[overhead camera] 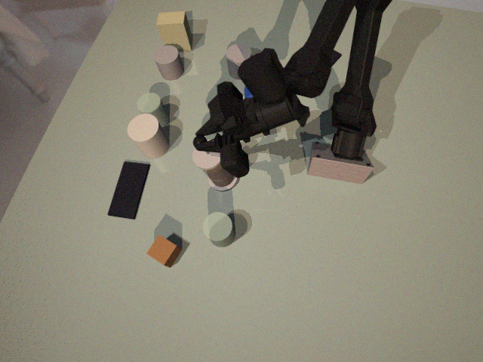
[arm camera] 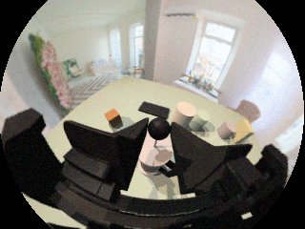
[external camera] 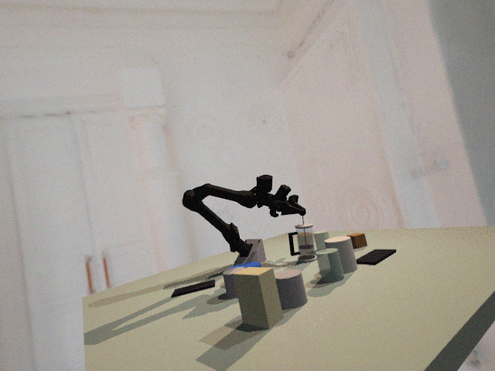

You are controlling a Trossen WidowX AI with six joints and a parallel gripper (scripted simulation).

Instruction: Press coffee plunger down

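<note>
My gripper tip is now 2 cm past the coffee press, 2 cm to the left of it and 10 cm above it. Round my gripper tip: blue disc (11 cm behind, 26 cm to the right, 17 cm below); then yellow block (19 cm ahead, 44 cm to the right, 14 cm below); then orange cube (7 cm ahead, 20 cm to the left, 17 cm below).
</note>
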